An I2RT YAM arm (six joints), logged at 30 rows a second.
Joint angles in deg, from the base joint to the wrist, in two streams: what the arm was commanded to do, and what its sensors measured. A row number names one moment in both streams.
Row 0, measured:
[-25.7 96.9 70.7 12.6 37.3 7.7]
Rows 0 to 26, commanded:
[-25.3 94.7 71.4 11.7 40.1 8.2]
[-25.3 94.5 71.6 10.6 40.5 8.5]
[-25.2 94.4 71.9 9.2 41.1 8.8]
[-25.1 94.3 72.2 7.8 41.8 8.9]
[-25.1 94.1 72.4 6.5 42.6 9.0]
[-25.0 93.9 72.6 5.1 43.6 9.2]
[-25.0 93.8 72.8 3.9 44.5 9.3]
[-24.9 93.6 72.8 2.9 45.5 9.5]
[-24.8 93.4 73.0 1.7 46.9 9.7]
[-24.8 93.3 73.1 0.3 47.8 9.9]
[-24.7 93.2 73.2 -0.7 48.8 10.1]
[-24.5 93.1 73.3 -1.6 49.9 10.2]
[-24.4 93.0 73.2 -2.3 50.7 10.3]
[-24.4 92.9 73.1 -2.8 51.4 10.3]
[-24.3 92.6 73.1 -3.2 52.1 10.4]
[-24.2 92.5 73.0 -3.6 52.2 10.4]
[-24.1 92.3 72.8 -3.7 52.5 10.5]
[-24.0 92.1 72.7 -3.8 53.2 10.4]
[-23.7 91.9 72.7 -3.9 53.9 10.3]
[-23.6 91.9 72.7 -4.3 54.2 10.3]
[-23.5 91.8 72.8 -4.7 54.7 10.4]
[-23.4 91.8 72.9 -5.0 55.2 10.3]
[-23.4 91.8 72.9 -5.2 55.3 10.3]
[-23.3 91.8 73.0 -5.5 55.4 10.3]
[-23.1 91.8 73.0 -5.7 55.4 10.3]
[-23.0 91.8 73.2 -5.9 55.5 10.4]
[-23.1 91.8 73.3 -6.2 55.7 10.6]
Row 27, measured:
[-23.4 93.5 72.0 -4.8 52.6 9.4]
